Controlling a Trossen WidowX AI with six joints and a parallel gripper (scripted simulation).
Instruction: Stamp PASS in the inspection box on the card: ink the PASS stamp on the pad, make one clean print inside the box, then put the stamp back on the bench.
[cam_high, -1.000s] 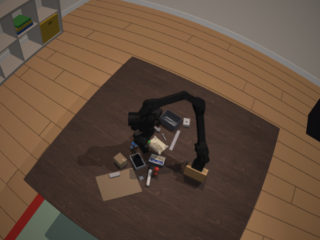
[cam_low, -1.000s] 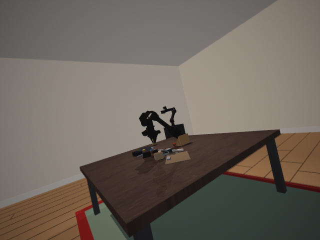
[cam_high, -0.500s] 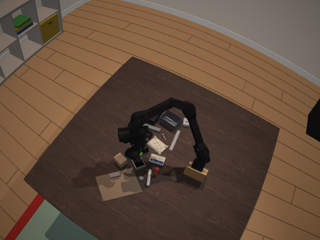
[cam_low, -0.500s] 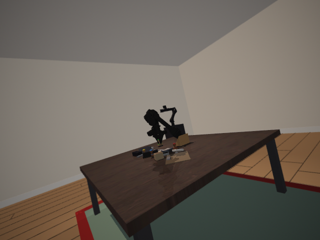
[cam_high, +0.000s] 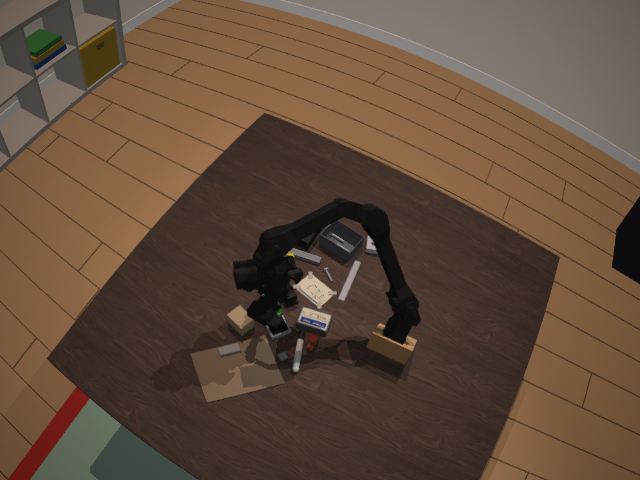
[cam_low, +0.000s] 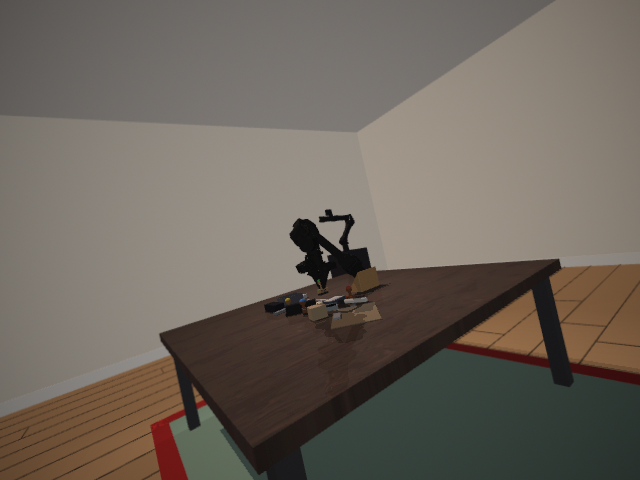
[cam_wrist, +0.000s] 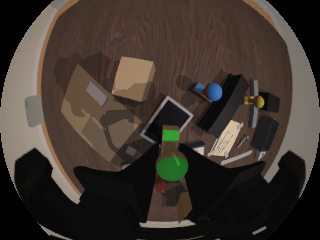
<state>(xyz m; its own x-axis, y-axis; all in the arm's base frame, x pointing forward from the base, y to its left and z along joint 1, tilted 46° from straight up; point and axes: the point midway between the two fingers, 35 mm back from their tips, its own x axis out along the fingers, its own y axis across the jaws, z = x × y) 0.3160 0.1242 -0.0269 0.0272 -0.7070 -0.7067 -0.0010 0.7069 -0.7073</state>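
The dark ink pad is 8 cm below my gripper tip. Also, from my gripper tip: green-knobbed stamp: right at my gripper tip; cardboard cube: 8 cm ahead, 6 cm to the left, 7 cm below; blue stamp: 6 cm ahead, 7 cm to the right, 7 cm below.
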